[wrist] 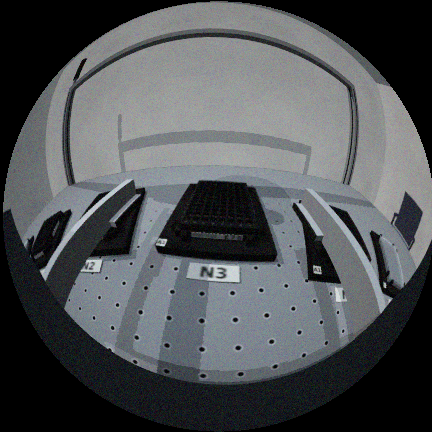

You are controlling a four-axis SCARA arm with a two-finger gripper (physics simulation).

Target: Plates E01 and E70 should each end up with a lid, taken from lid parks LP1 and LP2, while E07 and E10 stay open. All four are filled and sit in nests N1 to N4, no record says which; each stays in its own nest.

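Frame: origin at the arm's base, x back, y right, z up, level; millimetres.
Where they show: gripper, between the fingertips: [216, 189].
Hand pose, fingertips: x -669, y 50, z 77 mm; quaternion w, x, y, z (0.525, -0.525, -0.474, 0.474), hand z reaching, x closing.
Note:
Each offset is from my fingertips to the centre of the thing. "pt": to the spot under its first point. Level surfaces: height alone.
A dark plate @[dx -61, dy +8, dz -45 mm] [220, 205] sits in the black nest @[pt dx +20, dy +43, dz -52 mm] [260, 250] behind the card N3 @[pt dx +36, dy -2, dz -62 mm] [213, 272], mid-view. Its well grid shows and no lid is seen on it; the pale label @[pt dx +3, dy +3, dz -48 mm] [217, 236] on its front is too blurred to read. My gripper [216, 189] is open and empty, one finger to each side of this plate in the view. The left finger partly hides the nest @[dx -44, dy -174, dz -53 mm] [131, 232] at card N2 @[pt dx +49, dy -139, dz -62 mm] [92, 266]. The right finger partly hides another black nest @[dx +6, dy +177, dz -53 mm] [316, 252] with a tag A1. Plate names E01, E70, E07 and E10 cannot be read.
Another dark nest with a plate @[pt dx +38, dy -290, dz -42 mm] [49, 235] stands at the far left. At the far right a black holder @[dx +108, dy +320, dz -54 mm] [379, 260] has a pale, clear-looking piece @[dx +108, dy +320, dz -50 mm] [392, 255] in it. A dark blue chair [408, 217] and a large frame [354, 130] stand beyond the perforated deck @[dz -64 mm] [250, 325].

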